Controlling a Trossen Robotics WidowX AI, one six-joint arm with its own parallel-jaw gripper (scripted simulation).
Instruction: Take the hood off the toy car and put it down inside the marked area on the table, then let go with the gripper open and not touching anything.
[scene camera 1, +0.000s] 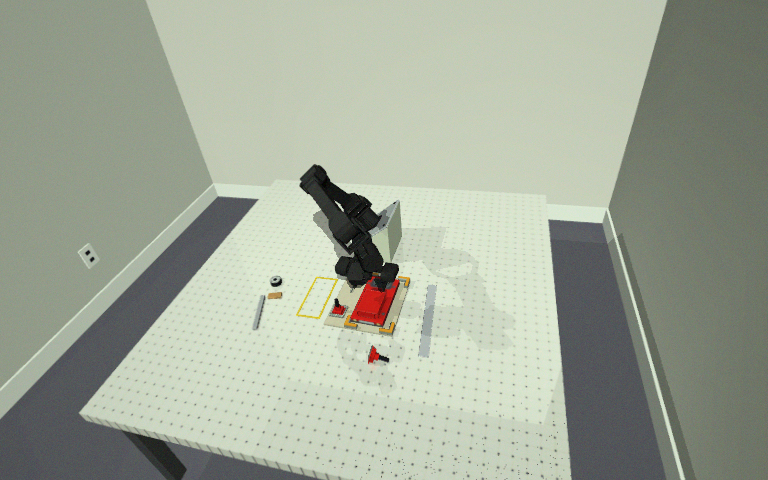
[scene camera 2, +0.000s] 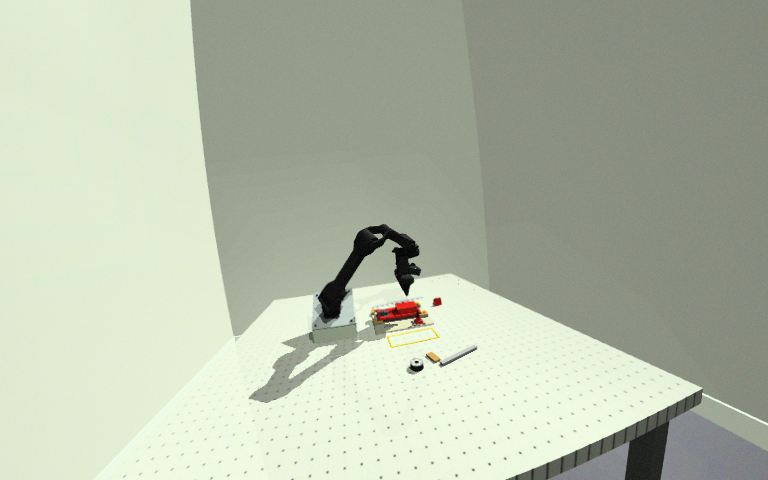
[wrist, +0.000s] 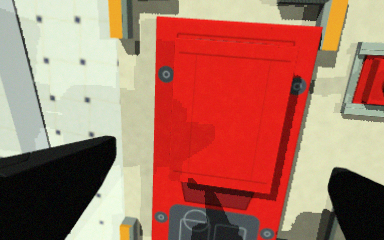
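Note:
My gripper (scene camera 1: 369, 288) (wrist: 219, 161) is open and holds nothing. A red hood (wrist: 229, 101) is also in view.

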